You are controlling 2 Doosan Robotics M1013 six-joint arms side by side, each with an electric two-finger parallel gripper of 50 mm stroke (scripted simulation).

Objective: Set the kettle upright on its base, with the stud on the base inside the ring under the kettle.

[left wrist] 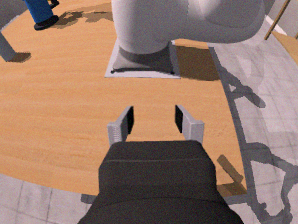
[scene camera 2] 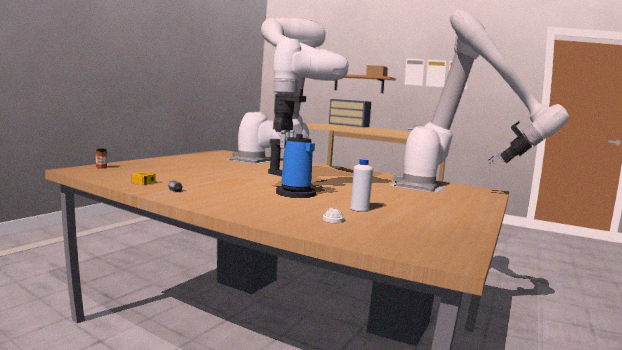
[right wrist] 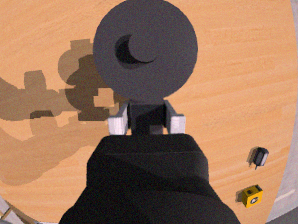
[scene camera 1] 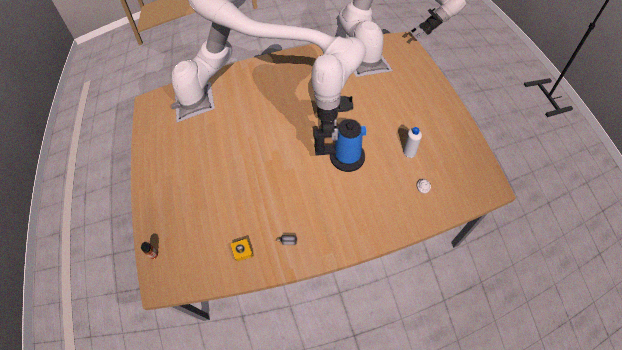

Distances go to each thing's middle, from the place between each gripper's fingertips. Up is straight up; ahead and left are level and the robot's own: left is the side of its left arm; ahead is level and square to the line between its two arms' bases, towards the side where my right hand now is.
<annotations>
Now: right hand 60 mm above the blue kettle [scene camera 2: 296,174], 30 mm to the right of it and 10 mm short of it. Also, from my right hand: white bottle [scene camera 2: 362,173]: 350 mm to the left, 100 mm below, 60 mm ahead.
My left hand is 67 cm short of the white bottle, 36 cm to the left of it and 8 cm above it. The rest, counted from my left hand: blue kettle 68 cm to the right, 61 cm ahead, 3 cm below.
</annotations>
